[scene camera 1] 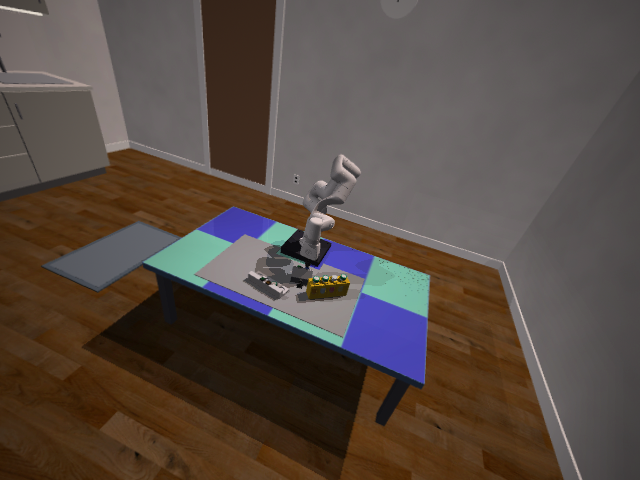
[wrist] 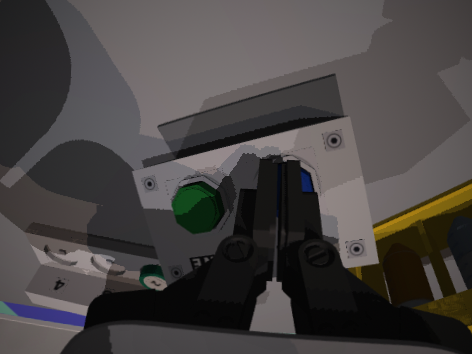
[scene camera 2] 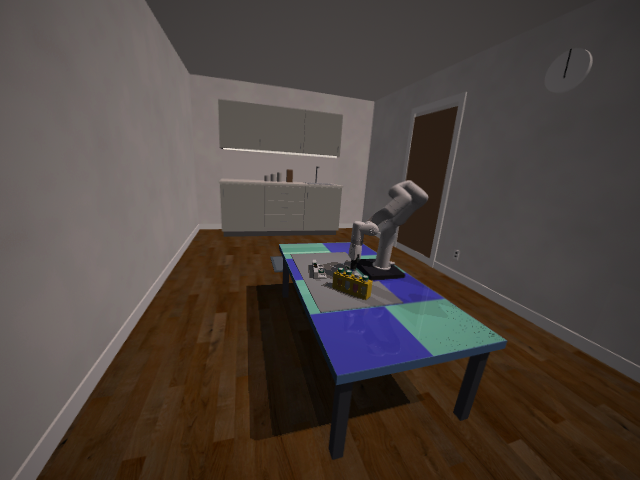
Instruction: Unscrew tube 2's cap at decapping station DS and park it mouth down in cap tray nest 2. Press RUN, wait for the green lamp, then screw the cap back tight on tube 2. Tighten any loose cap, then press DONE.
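Frame: origin at the arm's base, x ahead, y left, z up, level; metres.
Where they show: gripper, between the fingertips: point(scene camera 1: 307, 266) point(wrist: 278, 186) point(scene camera 2: 353, 268); arm's base, origin of its link: point(scene camera 2: 381, 266).
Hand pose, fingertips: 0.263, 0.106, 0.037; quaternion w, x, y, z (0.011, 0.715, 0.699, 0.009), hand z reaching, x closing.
Each offset is from my fingertips to the centre of the thing, as dx, dy, dz. "spot": to the spot under its first point. Level surfaces: height alone.
My gripper point(wrist: 278, 186) point(scene camera 2: 354, 266) is shut and empty. Its fingertips are over or at a blue button @[spot: +0.002, +0.013, -0.005] point(wrist: 307, 182) on the white panel @[spot: +0.018, +0.032, -0.001] point(wrist: 345, 215) and partly hide it; contact cannot be told. A green button @[spot: +0.018, -0.038, -0.003] point(wrist: 198, 207), with part of a label below it, is on the same panel. A green cap @[+0.177, -0.113, -0.059] point(wrist: 152, 278) with a 2 on its pale face sits at the white cap tray @[+0.185, -0.141, -0.045] point(wrist: 75, 289) point(scene camera 1: 253, 277) point(scene camera 2: 314, 266). The yellow rack @[+0.071, +0.160, -0.021] point(scene camera 1: 328, 292) point(scene camera 2: 351, 287) point(wrist: 420, 210) holds tubes; three green caps show on top, and one position looks pale. The green lamp cannot be made out.
The grey mat @[dz -0.072] point(scene camera 1: 227, 263) point(scene camera 2: 336, 305) lies on the blue and green table @[dz -0.075] point(scene camera 1: 387, 330) point(scene camera 2: 372, 341). The arm's black base point(scene camera 1: 290, 251) point(scene camera 2: 390, 273) stands behind the mat. The yellow rack is right beside the panel in the wrist view, with the cap tray at the lower left.
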